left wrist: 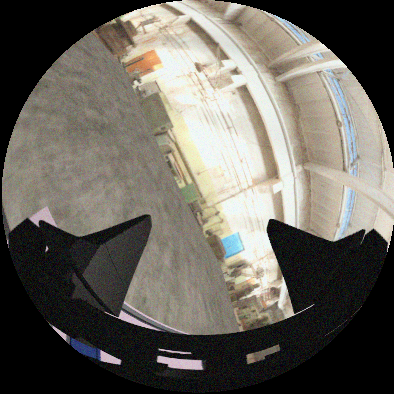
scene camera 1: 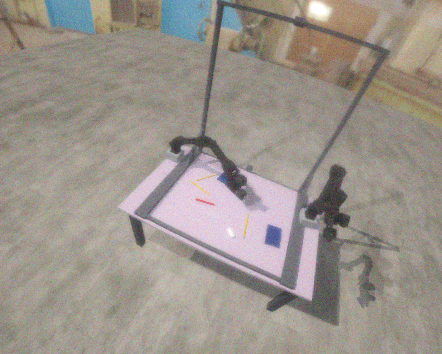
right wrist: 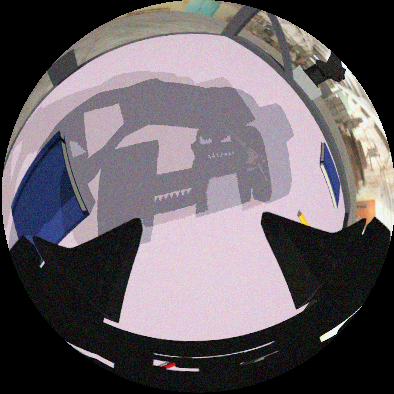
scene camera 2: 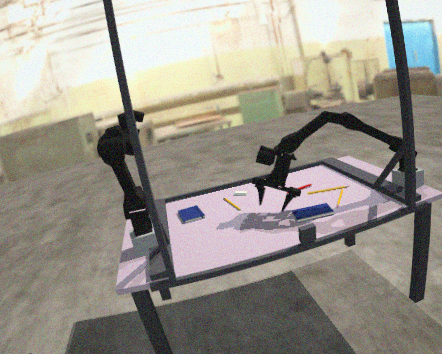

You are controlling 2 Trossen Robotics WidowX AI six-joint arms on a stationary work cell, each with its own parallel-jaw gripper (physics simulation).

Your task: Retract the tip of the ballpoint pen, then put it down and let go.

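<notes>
Nothing is in my left gripper [left wrist: 211,223], and it stands open. I can see my right gripper [scene camera 2: 270,208] too, and this same right gripper [right wrist: 202,222] is visible from its own wrist.
</notes>
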